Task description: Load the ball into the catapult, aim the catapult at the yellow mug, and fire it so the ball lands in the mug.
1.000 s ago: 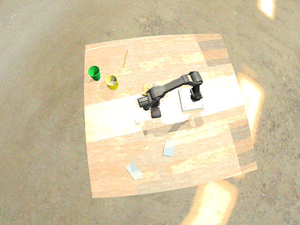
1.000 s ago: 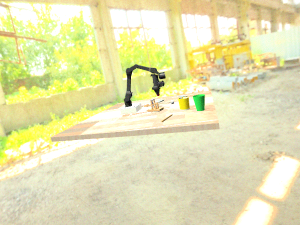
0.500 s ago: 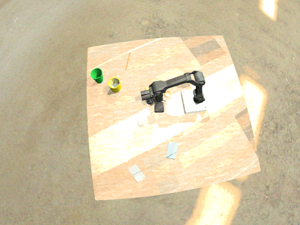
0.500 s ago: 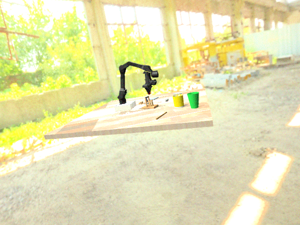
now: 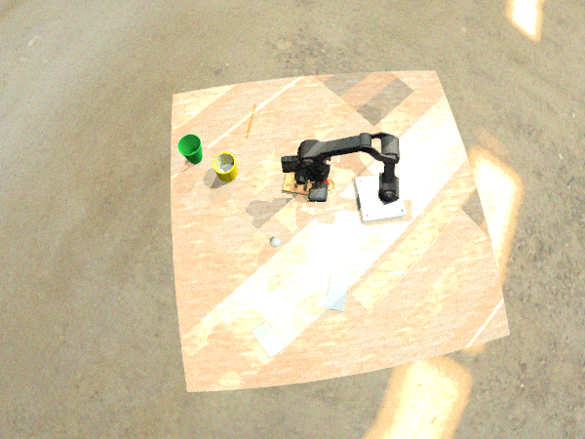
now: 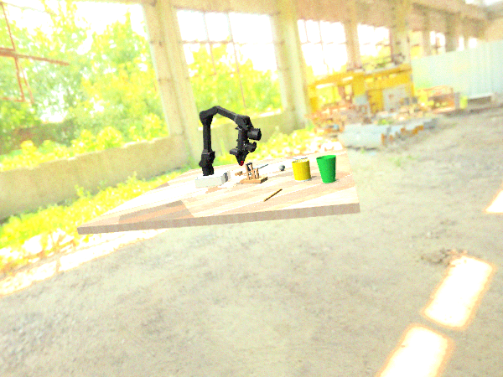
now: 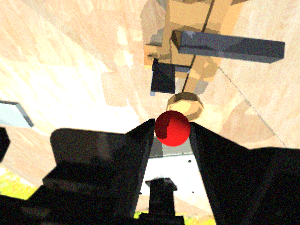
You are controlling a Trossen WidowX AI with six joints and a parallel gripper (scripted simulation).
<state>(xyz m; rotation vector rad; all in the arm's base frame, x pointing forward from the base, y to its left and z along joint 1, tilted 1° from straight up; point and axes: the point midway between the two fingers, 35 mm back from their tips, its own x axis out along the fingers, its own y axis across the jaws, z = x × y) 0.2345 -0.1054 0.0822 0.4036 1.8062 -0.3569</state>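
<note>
Right now the catapult is 4 cm ahead of my gripper tip, 3 cm to the right of it and 5 cm below it. The rest, counted from my gripper tip: small grey ball (23 cm ahead, 12 cm to the left, 8 cm below); yellow mug (33 cm ahead, 21 cm to the right, 7 cm below); red ball (1 cm above).
</note>
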